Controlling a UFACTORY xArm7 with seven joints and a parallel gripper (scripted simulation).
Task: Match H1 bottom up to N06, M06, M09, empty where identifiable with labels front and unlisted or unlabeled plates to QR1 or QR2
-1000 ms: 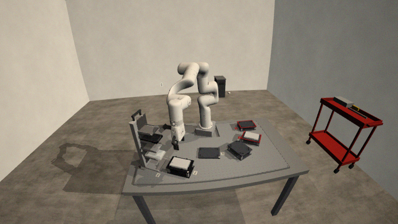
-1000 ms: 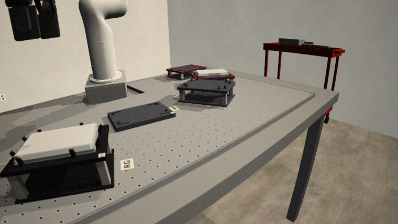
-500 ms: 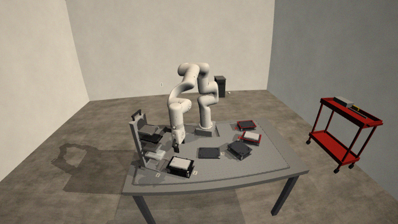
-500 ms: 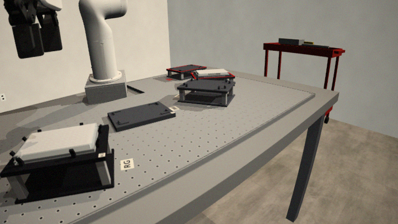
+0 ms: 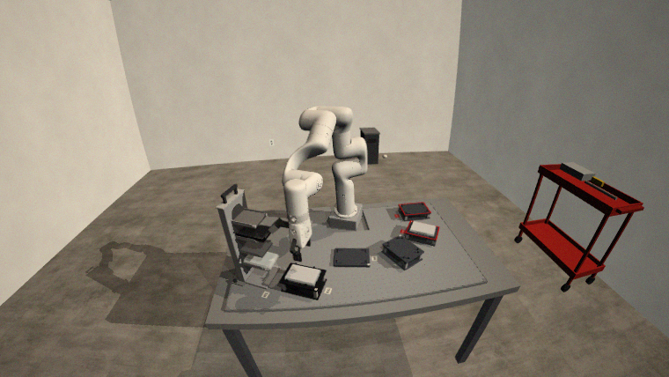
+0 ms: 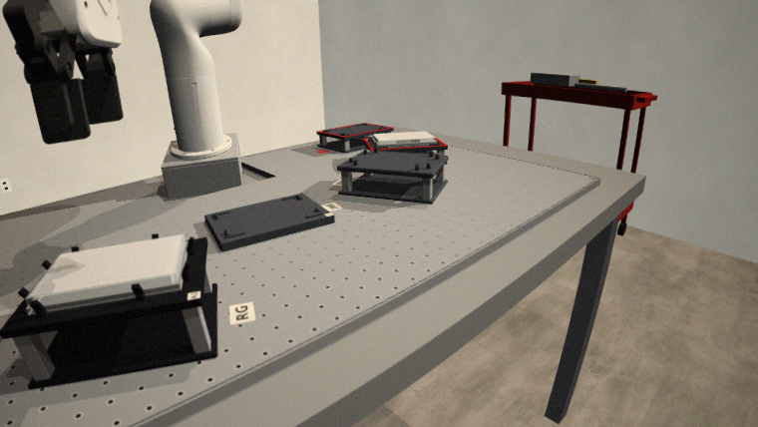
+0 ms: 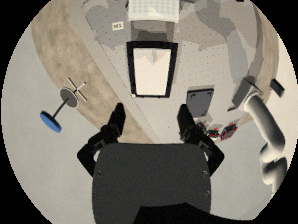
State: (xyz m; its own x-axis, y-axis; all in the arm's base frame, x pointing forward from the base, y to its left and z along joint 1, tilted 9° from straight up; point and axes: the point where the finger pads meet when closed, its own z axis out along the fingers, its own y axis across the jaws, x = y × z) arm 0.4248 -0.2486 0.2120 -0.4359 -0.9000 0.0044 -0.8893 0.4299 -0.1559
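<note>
The black regrip nest RG is 14 cm below my hand and 1 cm to the right of it. Round my hand: dark plate: 18 cm to the right, 9 cm behind, 5 cm above; plate hotel H1: 25 cm to the right, 12 cm behind, 1 cm below; RG label: 20 cm below, 8 cm to the left, 4 cm ahead.
</note>
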